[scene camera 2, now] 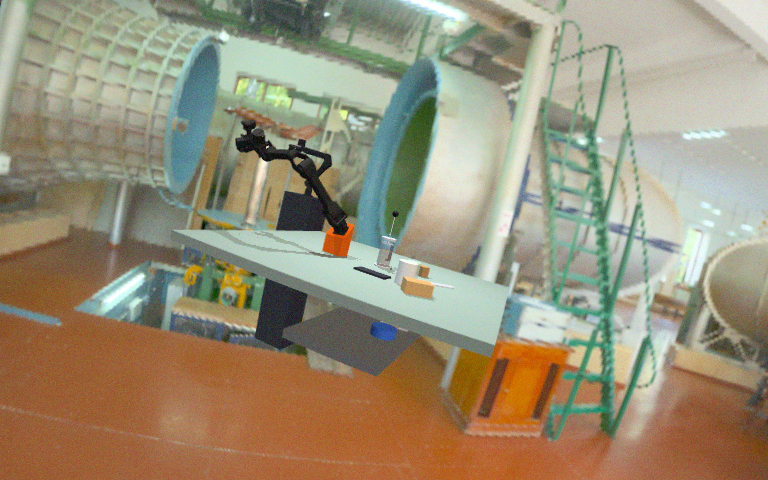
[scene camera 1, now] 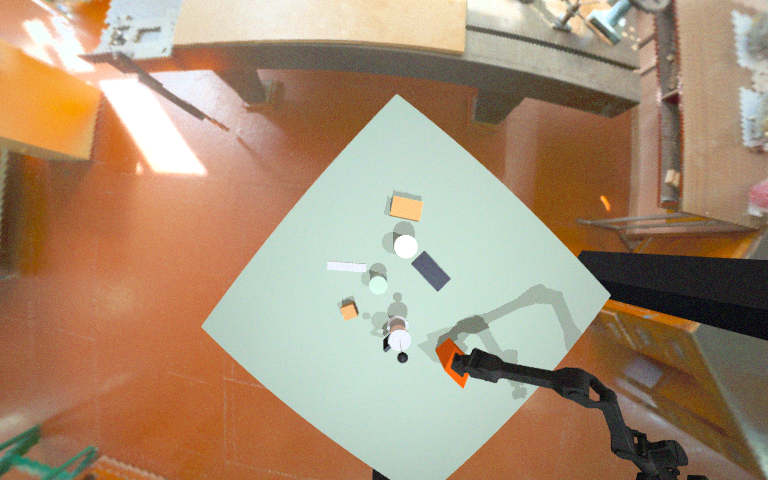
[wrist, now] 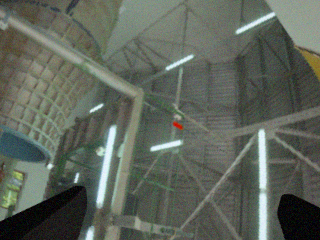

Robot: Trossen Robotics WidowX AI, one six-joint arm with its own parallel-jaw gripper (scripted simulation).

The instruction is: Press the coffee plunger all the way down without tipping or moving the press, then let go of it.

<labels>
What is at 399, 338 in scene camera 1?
A coffee press.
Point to a dark slab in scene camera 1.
424, 264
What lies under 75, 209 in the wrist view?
The gripper.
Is the gripper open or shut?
Open.
</labels>
